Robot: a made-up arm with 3 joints. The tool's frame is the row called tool.
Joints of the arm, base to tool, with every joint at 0 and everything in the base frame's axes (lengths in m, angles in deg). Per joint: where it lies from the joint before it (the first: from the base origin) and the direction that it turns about. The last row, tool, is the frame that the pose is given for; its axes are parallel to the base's.
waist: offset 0 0 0.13 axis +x
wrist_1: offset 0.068 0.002 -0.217 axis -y
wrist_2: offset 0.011 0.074 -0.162 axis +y
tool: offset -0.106 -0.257 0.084
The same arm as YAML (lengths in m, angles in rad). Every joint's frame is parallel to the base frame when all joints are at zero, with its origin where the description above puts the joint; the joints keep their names.
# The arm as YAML. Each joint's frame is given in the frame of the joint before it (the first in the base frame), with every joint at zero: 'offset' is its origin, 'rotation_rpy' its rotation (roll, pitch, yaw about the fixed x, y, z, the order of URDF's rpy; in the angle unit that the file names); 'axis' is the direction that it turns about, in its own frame. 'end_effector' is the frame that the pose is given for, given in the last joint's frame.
length_unit: m
angle_unit: rad
chain:
  - id: waist
    offset: [0.0, 0.0, 0.13]
    rotation_rpy: [0.0, 0.0, 0.0]
    axis: "+x"
  - id: wrist_1
    offset: [0.068, 0.002, -0.217]
    rotation_rpy: [0.0, 0.0, 0.0]
    axis: "-y"
  - id: wrist_2
    offset: [0.011, 0.074, -0.162]
    rotation_rpy: [0.0, 0.0, 0.0]
    axis: "+y"
end_effector:
  offset: [-0.106, -0.257, 0.084]
  rotation_rpy: [0.0, 0.0, 0.0]

